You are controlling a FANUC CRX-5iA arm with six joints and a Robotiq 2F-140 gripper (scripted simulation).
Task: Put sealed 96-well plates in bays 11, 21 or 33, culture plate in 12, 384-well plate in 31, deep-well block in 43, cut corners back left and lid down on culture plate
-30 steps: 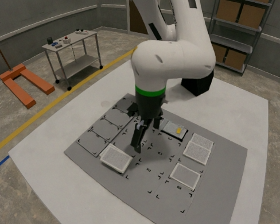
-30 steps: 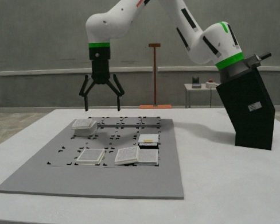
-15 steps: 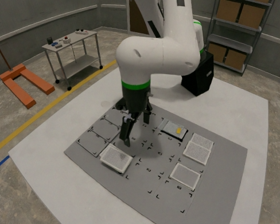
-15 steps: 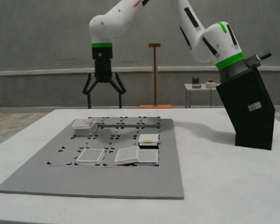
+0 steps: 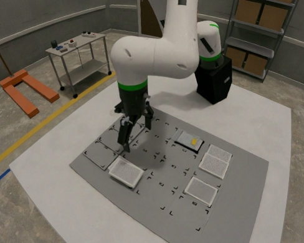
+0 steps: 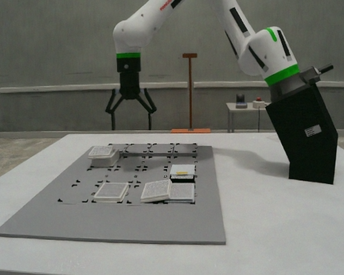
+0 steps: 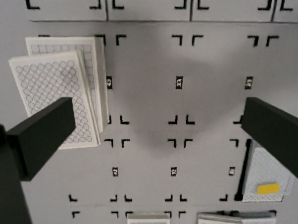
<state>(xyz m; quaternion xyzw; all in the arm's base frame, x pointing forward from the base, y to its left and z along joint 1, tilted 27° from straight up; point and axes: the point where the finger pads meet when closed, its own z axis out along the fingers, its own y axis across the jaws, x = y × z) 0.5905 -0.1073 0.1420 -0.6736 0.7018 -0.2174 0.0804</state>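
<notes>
My gripper is now 190 mm past the lid, 160 mm to the right of it and 130 mm above it. From my hand the other things lie so: plate 350 mm to the left, 180 mm behind, 140 mm below; tall white block 120 mm below, 110 mm ahead, 10 mm to the right; bay label 330 mm to the left, 140 mm below, 10 mm behind.
</notes>
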